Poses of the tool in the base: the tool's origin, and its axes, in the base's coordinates. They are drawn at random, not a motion.
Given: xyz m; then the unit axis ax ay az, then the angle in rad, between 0 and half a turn.
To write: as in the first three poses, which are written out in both.
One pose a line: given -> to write
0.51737 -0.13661 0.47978 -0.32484 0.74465 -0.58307 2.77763 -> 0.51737 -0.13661 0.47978 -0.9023 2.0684 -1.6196
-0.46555 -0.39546 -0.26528 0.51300 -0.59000 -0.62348 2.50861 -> -0.46555 -0.39546 -0.26528 1.2869 -1.4801 -1.5641
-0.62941 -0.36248 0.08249 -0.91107 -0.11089 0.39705 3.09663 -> -0.62941 -0.36248 0.08249 -2.8213 -0.3434 1.2295
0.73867 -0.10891 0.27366 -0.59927 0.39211 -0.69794 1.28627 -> 0.73867 -0.10891 0.27366 -0.7708 0.5044 -0.8977
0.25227 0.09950 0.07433 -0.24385 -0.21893 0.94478 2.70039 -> 0.25227 0.09950 0.07433 -0.6585 -0.5912 2.5513
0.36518 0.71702 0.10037 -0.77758 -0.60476 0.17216 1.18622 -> 0.36518 0.71702 0.10037 -0.9224 -0.7174 0.2042
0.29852 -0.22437 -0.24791 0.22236 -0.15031 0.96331 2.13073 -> 0.29852 -0.22437 -0.24791 0.4738 -0.3203 2.0526
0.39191 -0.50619 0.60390 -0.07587 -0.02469 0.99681 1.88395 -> 0.39191 -0.50619 0.60390 -0.1429 -0.0465 1.8779
